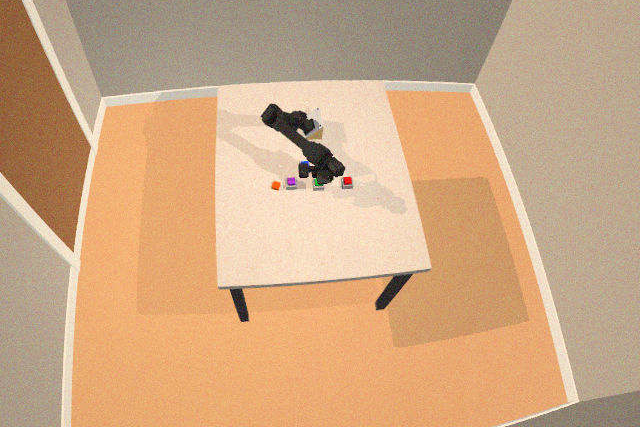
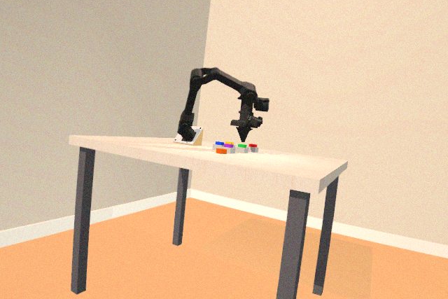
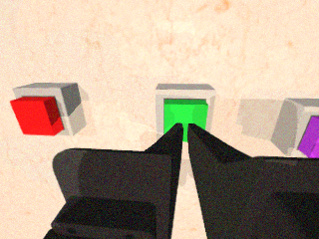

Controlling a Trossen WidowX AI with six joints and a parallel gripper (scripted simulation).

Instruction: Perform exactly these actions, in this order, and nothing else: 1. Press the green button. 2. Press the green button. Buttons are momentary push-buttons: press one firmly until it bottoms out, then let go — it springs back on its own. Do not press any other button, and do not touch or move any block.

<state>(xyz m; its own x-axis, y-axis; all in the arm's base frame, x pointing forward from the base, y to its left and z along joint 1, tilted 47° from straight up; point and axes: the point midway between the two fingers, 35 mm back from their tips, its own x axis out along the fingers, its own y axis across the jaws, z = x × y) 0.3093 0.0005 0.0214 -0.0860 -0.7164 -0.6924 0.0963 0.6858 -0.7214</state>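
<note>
Right now the green button is 20 mm below my gripper tip. The rest, counted from my gripper tip: purple button (20 mm behind, 120 mm to the right, 20 mm below); red button (10 mm ahead, 130 mm to the left, 20 mm below); orange block (20 mm behind, 190 mm to the right, 40 mm below).
</note>
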